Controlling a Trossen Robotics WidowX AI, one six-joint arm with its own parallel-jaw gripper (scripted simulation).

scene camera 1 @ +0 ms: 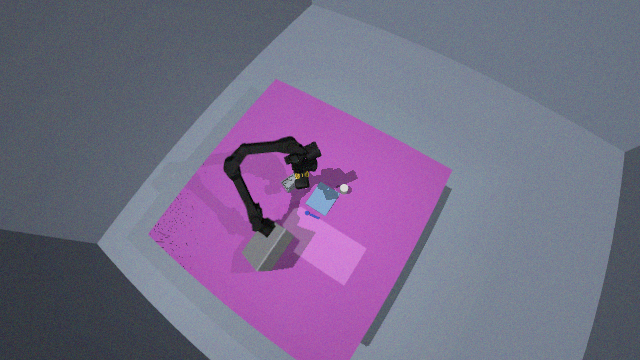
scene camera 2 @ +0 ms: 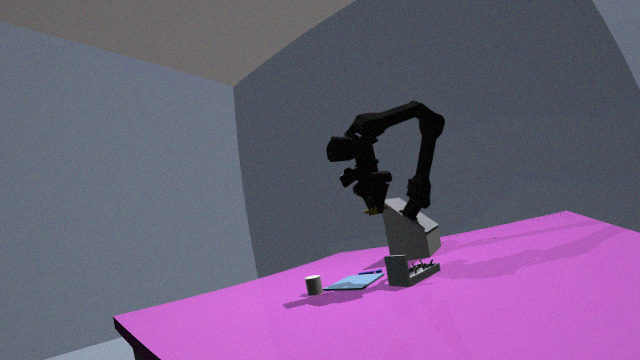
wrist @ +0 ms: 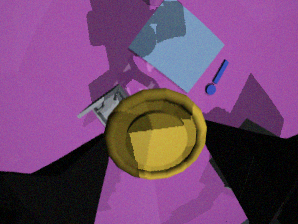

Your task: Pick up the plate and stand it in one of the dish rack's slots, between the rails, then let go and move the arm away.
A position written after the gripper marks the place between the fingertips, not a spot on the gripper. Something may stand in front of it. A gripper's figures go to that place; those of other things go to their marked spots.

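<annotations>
Grey dish rack (wrist: 101, 107): 28 cm from the lens. Spots on the rack and a yellow plate (wrist: 155, 133): 20 cm apart. The gripper (wrist: 155, 132): 10 cm from the lens. The plate: 9 cm from the lens.
</annotations>
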